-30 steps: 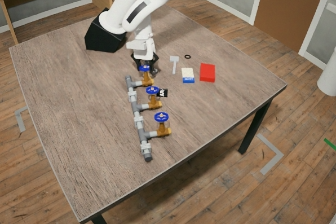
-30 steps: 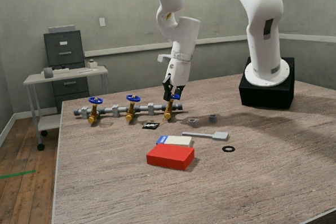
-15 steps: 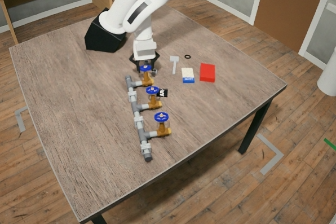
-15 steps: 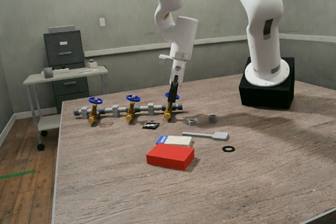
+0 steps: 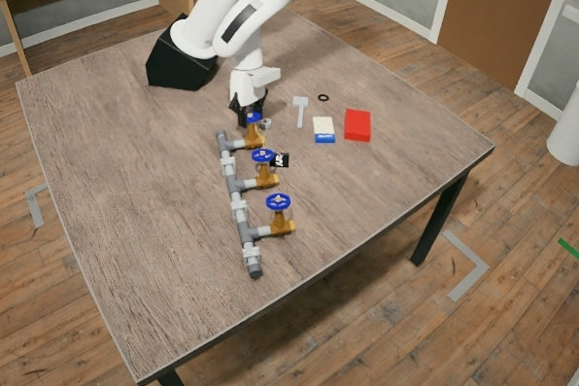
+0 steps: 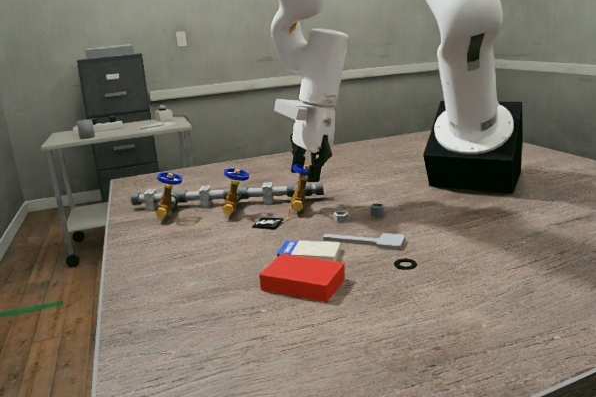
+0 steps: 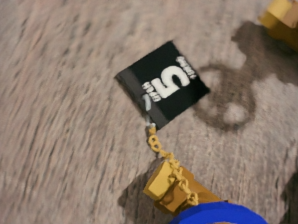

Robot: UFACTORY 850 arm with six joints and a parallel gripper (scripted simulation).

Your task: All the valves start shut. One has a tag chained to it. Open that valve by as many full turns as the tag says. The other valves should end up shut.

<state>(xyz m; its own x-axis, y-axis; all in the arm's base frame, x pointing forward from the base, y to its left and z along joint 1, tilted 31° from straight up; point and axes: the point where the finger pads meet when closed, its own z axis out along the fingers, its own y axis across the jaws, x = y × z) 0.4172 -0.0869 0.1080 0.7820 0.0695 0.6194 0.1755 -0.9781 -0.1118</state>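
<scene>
Now: hand 90 mm to the right of the grey hex nut, 90 mm above it and 50 mm past it. Also, from my hand: grey cap: 130 mm behind, 100 mm below, 90 mm to the left; grey t-shaped tool: 230 mm to the left, 100 mm below, 50 mm behind; black tag: 100 mm below, 100 mm ahead, 40 mm to the left.
</scene>
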